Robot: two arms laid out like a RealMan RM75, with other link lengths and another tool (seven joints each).
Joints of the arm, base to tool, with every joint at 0 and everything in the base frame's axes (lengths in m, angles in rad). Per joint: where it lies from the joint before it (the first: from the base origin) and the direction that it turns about. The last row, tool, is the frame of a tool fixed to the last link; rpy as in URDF.
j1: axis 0 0 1 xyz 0 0 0.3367
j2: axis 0 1 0 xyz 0 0 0
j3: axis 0 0 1 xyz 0 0 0.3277
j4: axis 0 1 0 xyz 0 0 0
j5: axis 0 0 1 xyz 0 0 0.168
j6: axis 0 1 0 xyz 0 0 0
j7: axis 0 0 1 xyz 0 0 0.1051
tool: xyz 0.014 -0.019 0.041 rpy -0.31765 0 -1.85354
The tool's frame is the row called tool.
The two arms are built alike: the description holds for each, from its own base.
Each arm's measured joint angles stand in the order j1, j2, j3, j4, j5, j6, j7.
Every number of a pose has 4 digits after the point.
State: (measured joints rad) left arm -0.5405 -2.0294 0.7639 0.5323 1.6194 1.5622 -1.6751; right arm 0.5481 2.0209 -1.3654 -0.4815 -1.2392 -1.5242 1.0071
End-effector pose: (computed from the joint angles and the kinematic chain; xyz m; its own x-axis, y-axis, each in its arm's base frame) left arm -0.2747 0.3691 0.0946 -0.7652 0.5544 -0.3274 0.0182 0.5269 0.8497; right arm 0.2487 0.3363 0.0299 -0.0712 0.9525 0.2960 0.9154 0.1803 -0.3599
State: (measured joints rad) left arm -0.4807 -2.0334 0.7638 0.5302 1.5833 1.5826 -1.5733; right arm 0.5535 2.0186 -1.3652 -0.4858 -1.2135 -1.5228 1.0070
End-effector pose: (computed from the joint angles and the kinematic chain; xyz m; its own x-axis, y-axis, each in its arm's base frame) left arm -0.2895 0.3515 0.0985 -0.7568 0.5901 -0.2811 0.0324 0.4635 0.8855; right arm 0.2448 0.3406 0.0335 -0.0661 0.9475 0.3129 0.9084 0.1869 -0.3741
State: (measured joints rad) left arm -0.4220 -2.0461 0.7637 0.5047 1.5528 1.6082 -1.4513; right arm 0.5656 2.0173 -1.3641 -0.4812 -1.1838 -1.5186 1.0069
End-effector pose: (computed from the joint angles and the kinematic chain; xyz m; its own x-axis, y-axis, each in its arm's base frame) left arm -0.3024 0.3300 0.0953 -0.7464 0.6207 -0.2400 0.0423 0.4042 0.9137; right arm 0.2398 0.3463 0.0365 -0.0554 0.9427 0.3290 0.9009 0.1893 -0.3907
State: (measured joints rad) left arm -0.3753 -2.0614 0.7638 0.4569 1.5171 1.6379 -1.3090; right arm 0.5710 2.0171 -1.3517 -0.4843 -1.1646 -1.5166 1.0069
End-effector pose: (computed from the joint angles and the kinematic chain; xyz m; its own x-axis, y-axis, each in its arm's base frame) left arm -0.3104 0.3095 0.0895 -0.7290 0.6557 -0.1965 0.0485 0.3358 0.9407; right arm 0.2363 0.3511 0.0405 -0.0443 0.9358 0.3497 0.8933 0.1938 -0.4055
